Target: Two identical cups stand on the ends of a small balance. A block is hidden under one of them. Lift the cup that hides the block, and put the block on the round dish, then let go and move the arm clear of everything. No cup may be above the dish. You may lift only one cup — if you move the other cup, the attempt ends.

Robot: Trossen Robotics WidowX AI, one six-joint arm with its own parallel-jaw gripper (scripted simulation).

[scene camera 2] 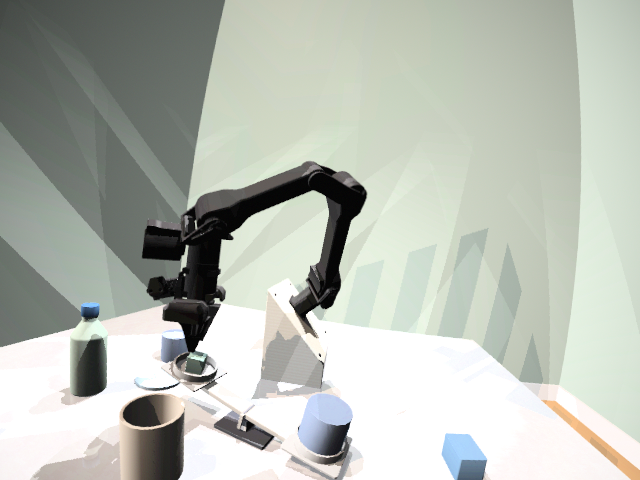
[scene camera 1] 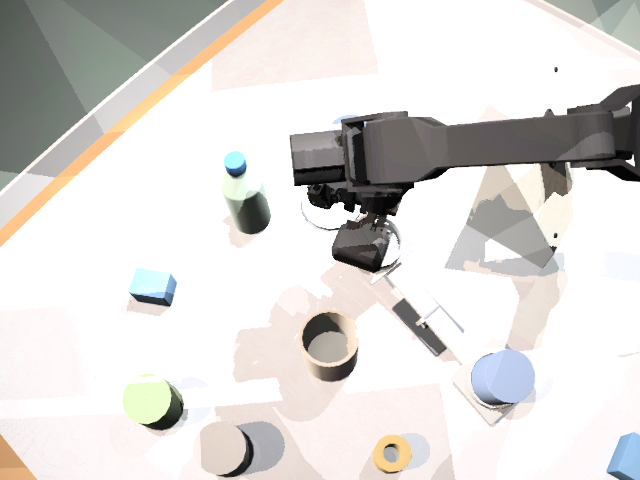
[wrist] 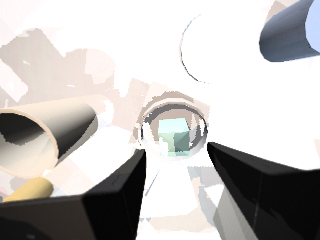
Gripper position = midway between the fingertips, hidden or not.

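Note:
A beige cup (scene camera 1: 329, 339) and a round dish (scene camera 1: 331, 219) are part of the scene, together with a pale green bottle (scene camera 1: 242, 186), which scene camera 2 shows too, the bottle (scene camera 2: 88, 358) being out of frame in the wrist view. A small balance (scene camera 1: 400, 246) (scene camera 2: 206, 382) (wrist: 162, 102) can be seen as well. The same views include the gripper (scene camera 1: 375, 229) (scene camera 2: 196, 346) (wrist: 176, 150).

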